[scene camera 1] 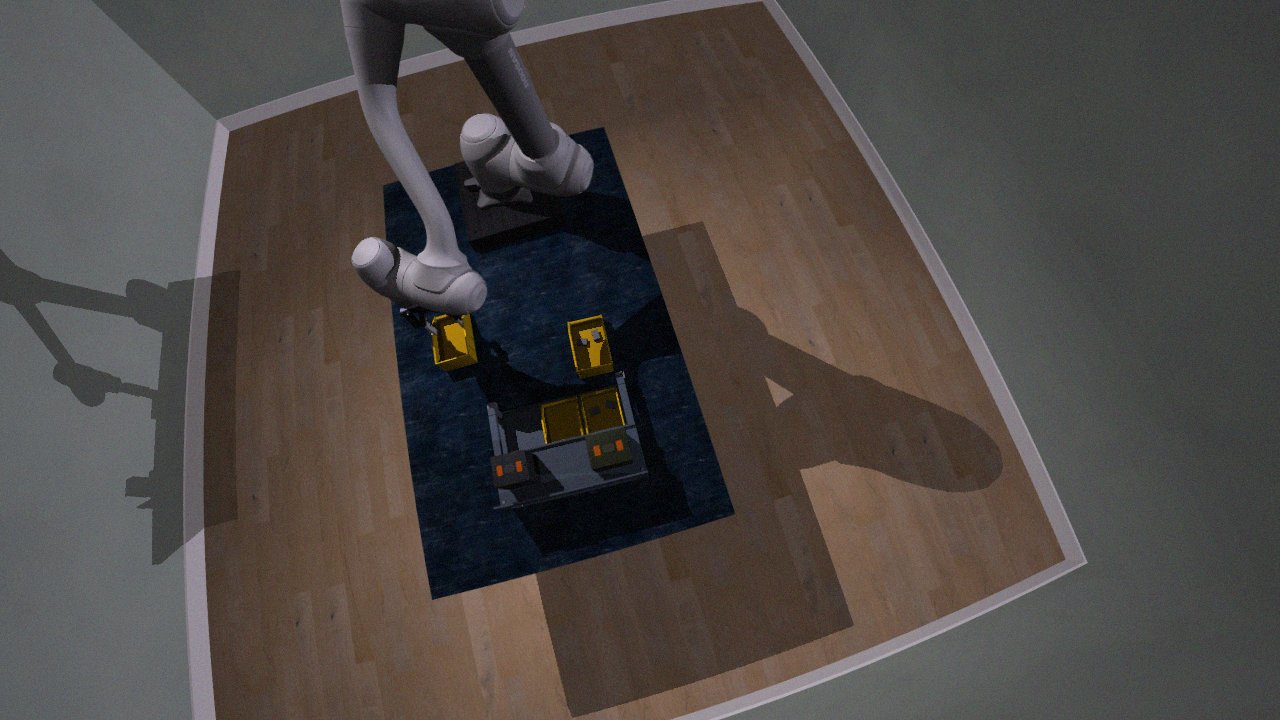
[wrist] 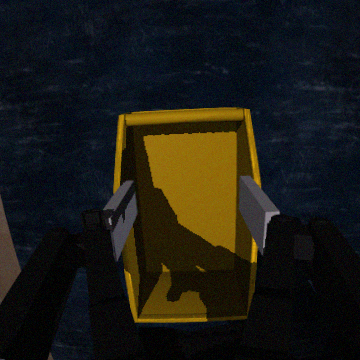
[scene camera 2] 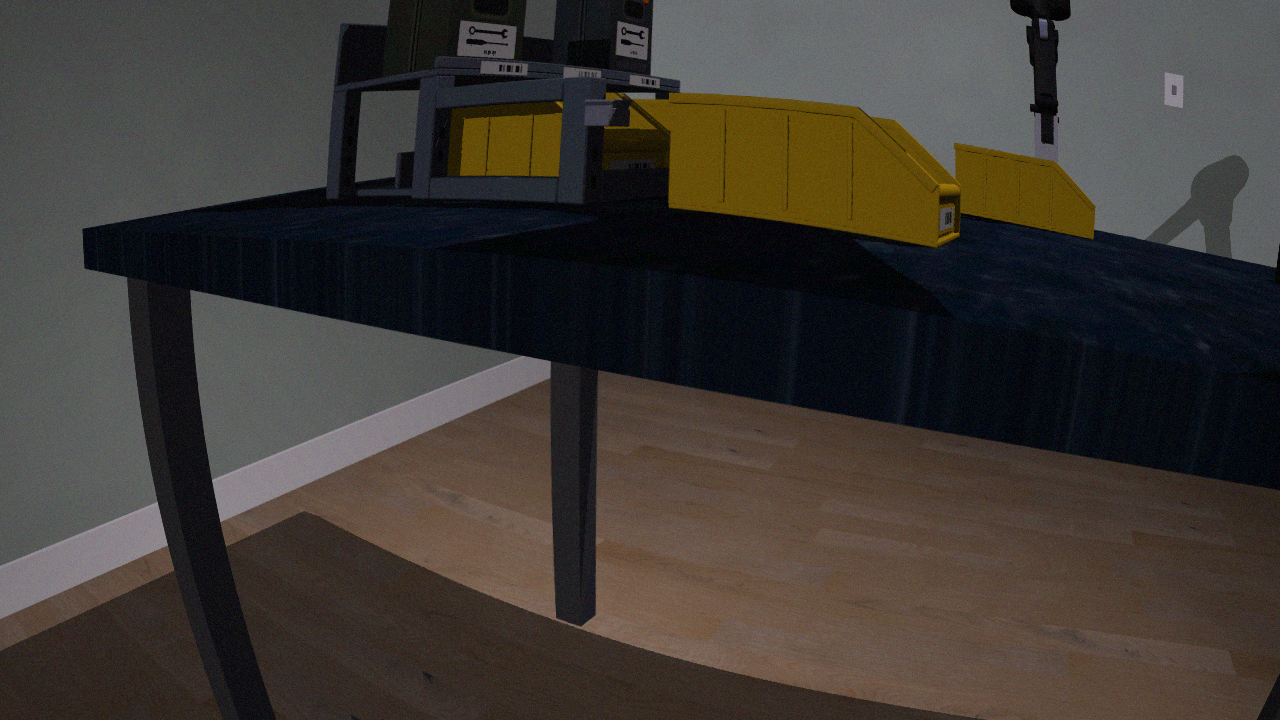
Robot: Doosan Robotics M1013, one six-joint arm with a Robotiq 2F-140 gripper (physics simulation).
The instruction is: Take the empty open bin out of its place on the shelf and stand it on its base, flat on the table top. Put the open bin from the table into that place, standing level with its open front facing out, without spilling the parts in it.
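Seen in the pictures: gripper, fingertip midpoint: [scene camera 1: 449,327] [wrist: 186,194] [scene camera 2: 1045,174]; arm's base, link origin: [scene camera 1: 505,183].
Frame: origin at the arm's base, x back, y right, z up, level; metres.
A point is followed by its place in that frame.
The empty yellow bin [scene camera 1: 458,340] {x -0.516, y 0.163, z -0.074 m} [scene camera 2: 1015,189] {x -0.523, y 0.114, z -0.041 m} [wrist: 200,175] {x -0.494, y 0.156, z -0.074 m} is upright and looks level, at the left of the table in scene camera 1. Its base is at or very near the top; any small gap cannot be told. My gripper [scene camera 1: 447,324] {x -0.495, y 0.170, z -0.018 m} [scene camera 2: 1045,136] [wrist: 186,194] {x -0.495, y 0.170, z -0.018 m} has its fingertips inside the bin, spread against both side walls, and grips it from within. The yellow bin with grey parts [scene camera 1: 592,358] {x -0.617, y -0.246, z -0.074 m} [scene camera 2: 760,161] {x -0.603, y -0.298, z -0.043 m} stands upright on the table [scene camera 1: 537,268] {x -0.293, y -0.088, z -0.077 m} [scene camera 2: 716,304] {x -0.506, y -0.489, z -0.086 m}. The shelf's bare place [scene camera 1: 529,438] {x -0.836, y -0.053, z -0.072 m} is left of its two bins in scene camera 1.
The grey shelf rack [scene camera 1: 572,465] {x -0.931, y -0.185, z 0.025 m} [scene camera 2: 573,143] {x -0.714, y -0.335, z -0.038 m} holds a yellow bin [scene camera 1: 562,419] {x -0.791, y -0.150, z -0.068 m} and another with parts [scene camera 1: 603,408] {x -0.771, y -0.268, z -0.068 m}. A dark case [scene camera 1: 512,468] {x -0.938, y -0.064, z 0.146 m} and a greenish case [scene camera 1: 609,448] {x -0.909, y -0.289, z 0.122 m} stand on its top board. The loaded table bin is close to the rack's front.
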